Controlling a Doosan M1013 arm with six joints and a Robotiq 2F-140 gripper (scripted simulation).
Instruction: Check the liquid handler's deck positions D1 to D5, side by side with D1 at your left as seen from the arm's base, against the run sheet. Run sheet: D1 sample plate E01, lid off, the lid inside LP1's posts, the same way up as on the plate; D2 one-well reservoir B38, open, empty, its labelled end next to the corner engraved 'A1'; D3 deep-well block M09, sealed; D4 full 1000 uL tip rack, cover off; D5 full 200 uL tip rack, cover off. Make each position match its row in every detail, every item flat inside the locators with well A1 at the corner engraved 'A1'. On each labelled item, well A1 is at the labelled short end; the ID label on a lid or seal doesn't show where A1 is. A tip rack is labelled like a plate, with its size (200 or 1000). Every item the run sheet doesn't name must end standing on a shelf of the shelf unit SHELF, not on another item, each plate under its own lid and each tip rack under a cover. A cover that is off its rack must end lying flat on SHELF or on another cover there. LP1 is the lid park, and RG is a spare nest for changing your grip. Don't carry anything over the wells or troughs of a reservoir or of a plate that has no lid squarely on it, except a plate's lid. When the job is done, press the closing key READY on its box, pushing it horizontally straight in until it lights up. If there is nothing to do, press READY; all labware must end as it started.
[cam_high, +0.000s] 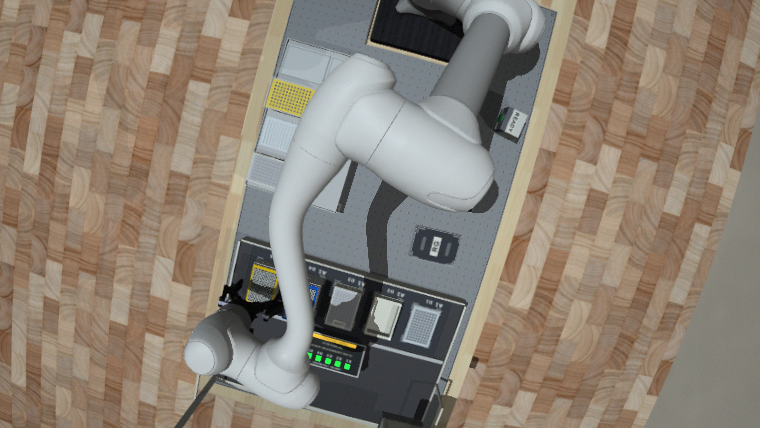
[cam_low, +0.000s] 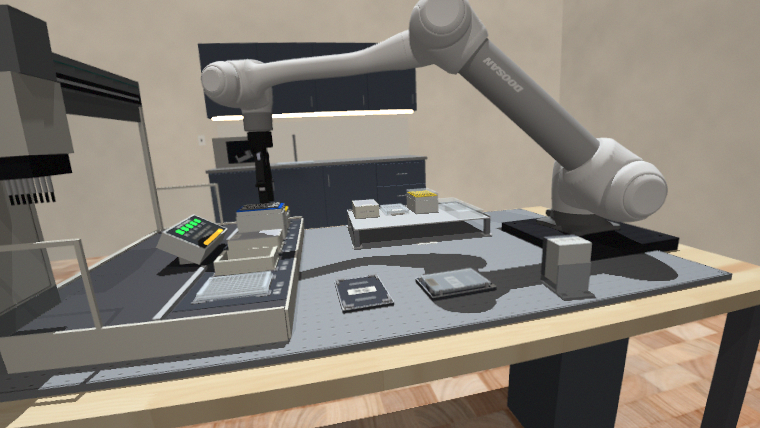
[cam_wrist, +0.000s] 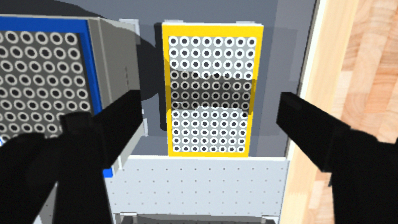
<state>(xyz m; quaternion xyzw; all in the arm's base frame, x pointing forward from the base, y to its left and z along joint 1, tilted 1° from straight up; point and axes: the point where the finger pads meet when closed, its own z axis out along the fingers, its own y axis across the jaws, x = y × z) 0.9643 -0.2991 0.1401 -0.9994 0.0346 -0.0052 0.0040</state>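
My hand is 60 mm above the yellow-framed tip rack, 10 mm to the left of it and 10 mm past it. Also, from my hand: cream reservoir: 370 mm to the left, 90 mm below, 30 mm ahead; blue-framed tip rack: 120 mm to the left, 30 mm below; shelf unit: 490 mm behind, 100 mm below, 40 mm to the left.
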